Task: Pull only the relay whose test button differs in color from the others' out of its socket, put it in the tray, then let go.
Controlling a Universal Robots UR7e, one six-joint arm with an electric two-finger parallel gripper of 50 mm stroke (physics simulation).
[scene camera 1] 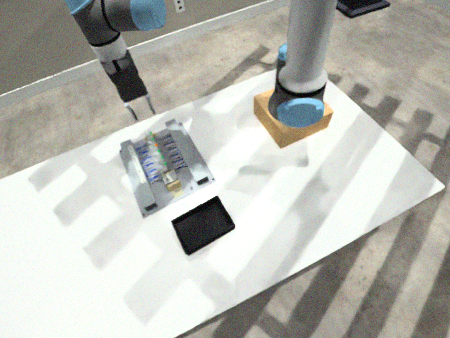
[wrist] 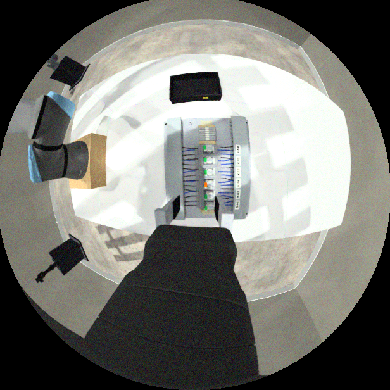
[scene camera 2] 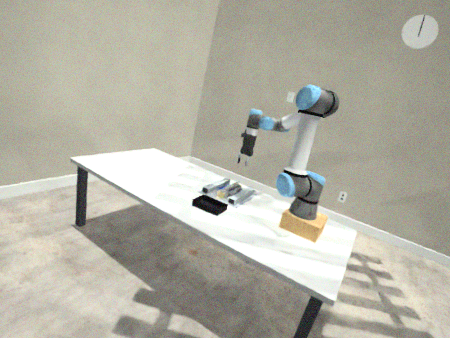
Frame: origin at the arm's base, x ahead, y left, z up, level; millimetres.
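Seen in the pictures: gripper, fingertip midpoint: (scene camera 1: 145, 115) (scene camera 2: 241, 164); arm's base at its link origin: (scene camera 2: 302, 213).
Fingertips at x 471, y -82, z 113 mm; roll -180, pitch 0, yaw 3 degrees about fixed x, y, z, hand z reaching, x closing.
Observation:
Offsets run from my fingertips to a thing's top centre. "spot": to the spot under its first point. Level surfaces: height alone.
A relay with an orange test button {20 mm ahead, 10 mm left, 130 mm down} (scene camera 1: 156, 145) (wrist: 209, 184) sits in a row of relays on the grey panel {spot: 127 mm ahead, 185 mm left, 197 mm down} (scene camera 1: 142, 207) (wrist: 173, 150). The other relays, such as one green-button relay (wrist: 209, 148), show green buttons. In the wrist view the orange one is in the lower half of the row, with green ones on both sides. The black tray {spot: 35 mm back, 329 mm left, 197 mm down} (scene camera 1: 202, 226) (scene camera 2: 210, 205) (wrist: 195, 87) lies beside the panel and looks empty. My gripper (scene camera 1: 145, 116) (scene camera 2: 243, 163) (wrist: 197, 202) is open and empty, well above the table near the panel's far end.
Grey ducts (wrist: 240, 135) stand along both sides of the relay row, with blue and black wires between. A pale block {7 mm ahead, 145 mm left, 153 mm down} (scene camera 1: 173, 186) (wrist: 207, 134) sits at the row's tray end. The arm's base stands on a wooden block (scene camera 1: 286, 132) (scene camera 2: 302, 225) (wrist: 98, 160) on the white table {200 mm down} (scene camera 1: 280, 210).

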